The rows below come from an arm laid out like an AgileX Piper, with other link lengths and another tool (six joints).
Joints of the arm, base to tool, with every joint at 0 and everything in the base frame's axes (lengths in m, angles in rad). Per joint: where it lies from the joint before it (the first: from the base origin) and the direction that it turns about. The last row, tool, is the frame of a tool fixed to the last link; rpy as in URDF.
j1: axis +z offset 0 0 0.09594
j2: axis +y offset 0 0 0
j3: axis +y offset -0.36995 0 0.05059
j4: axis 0.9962 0 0.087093 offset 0.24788 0 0.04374
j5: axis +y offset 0 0 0
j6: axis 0.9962 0 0.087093 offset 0.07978 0 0.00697
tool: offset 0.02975 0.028 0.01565 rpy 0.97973 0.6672 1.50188
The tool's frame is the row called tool.
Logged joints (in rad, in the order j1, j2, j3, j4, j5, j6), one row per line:
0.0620 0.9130 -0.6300 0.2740 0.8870 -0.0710
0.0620 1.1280 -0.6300 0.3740 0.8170 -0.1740
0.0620 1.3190 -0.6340 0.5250 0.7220 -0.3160
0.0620 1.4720 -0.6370 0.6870 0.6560 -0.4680
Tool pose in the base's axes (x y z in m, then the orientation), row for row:
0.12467 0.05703 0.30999 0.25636 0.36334 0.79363 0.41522
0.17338 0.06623 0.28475 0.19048 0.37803 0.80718 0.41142
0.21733 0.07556 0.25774 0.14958 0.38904 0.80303 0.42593
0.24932 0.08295 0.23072 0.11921 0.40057 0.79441 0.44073
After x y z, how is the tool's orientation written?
As a quaternion, w x y z.
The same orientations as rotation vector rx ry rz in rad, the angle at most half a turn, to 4 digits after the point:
0.9860 2.1537 1.1268
1.0622 2.2680 1.1560
1.1180 2.3076 1.2240
1.1710 2.3224 1.2885

